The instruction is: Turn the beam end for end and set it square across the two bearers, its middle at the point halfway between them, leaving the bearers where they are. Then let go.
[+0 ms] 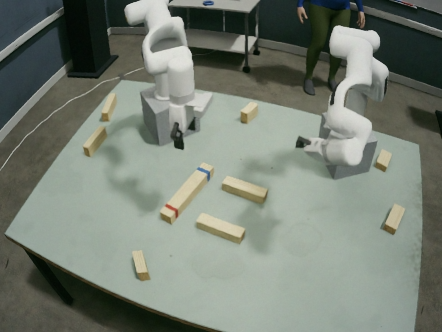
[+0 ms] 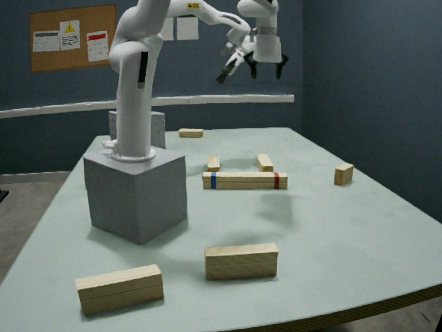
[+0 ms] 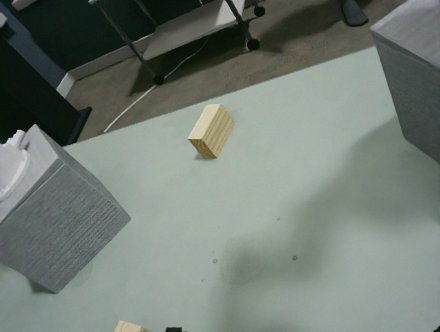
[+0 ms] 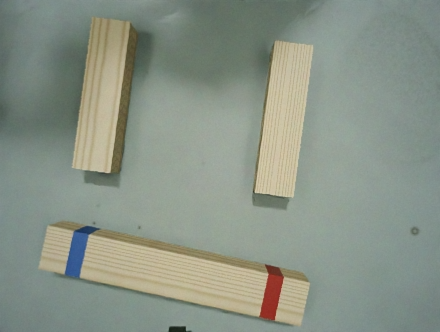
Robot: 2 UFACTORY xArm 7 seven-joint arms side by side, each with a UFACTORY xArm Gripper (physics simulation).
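Places are measured from the left arm's base along level axes (x ahead, y left, z up), in metres.
Where they show: left gripper, fingertip midpoint: (image 1: 308, 149) (image 2: 221, 77); right gripper, fingertip midpoint: (image 1: 185, 138) (image 2: 266, 78); right arm's base, origin of the base link: (image 1: 168, 92) (image 2: 133, 155) (image 3: 8, 178).
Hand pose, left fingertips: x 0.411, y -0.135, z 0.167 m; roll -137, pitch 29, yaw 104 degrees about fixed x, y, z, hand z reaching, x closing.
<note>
After its pixels a point has its place.
The beam (image 1: 189, 192) {x 0.456, y -0.551, z -0.155 m} (image 2: 245, 181) {x 0.437, y -0.592, z -0.173 m} (image 4: 175, 270) {x 0.442, y -0.562, z -0.155 m} lies flat on the table beside the bearers, with a blue band near one end and a red band near the other. One bearer (image 1: 245, 190) {x 0.367, y -0.359, z -0.158 m} (image 2: 213, 162) {x 0.345, y -0.392, z -0.158 m} (image 4: 102, 95) {x 0.348, y -0.368, z -0.158 m} lies nearer the blue end, the other bearer (image 1: 220, 228) {x 0.571, y -0.379, z -0.158 m} (image 2: 265, 162) {x 0.552, y -0.420, z -0.158 m} (image 4: 283, 120) {x 0.556, y -0.386, z -0.158 m} nearer the red end. They lie roughly parallel, and the beam touches neither. My right gripper (image 1: 186, 136) {x 0.526, y -0.508, z 0.186 m} (image 2: 266, 75) {x 0.526, y -0.508, z 0.186 m} is open and empty, pointing down high above the table on the arm bases' side of the beam. My left gripper (image 1: 301, 142) is open and empty, raised beyond the bearers.
Loose wooden blocks lie around the table, including one (image 1: 249, 112) {x -0.081, y -0.496, z -0.143 m} (image 3: 212, 131) {x -0.095, y -0.491, z -0.155 m} between the arm bases, one (image 1: 141, 265) {x 0.849, y -0.562, z -0.139 m} (image 2: 343, 174) {x 0.812, y -0.620, z -0.157 m} towards the front edge, and two (image 1: 109, 107) {x 0.098, y -1.189, z -0.144 m} (image 1: 95, 141) {x 0.343, y -1.110, z -0.153 m} beside the right arm's base (image 1: 157, 117) {x 0.218, y -0.807, z -0.034 m} (image 3: 65, 225) {x 0.131, y -0.736, z -0.102 m}. The left arm's base (image 1: 352, 155) stands opposite.
</note>
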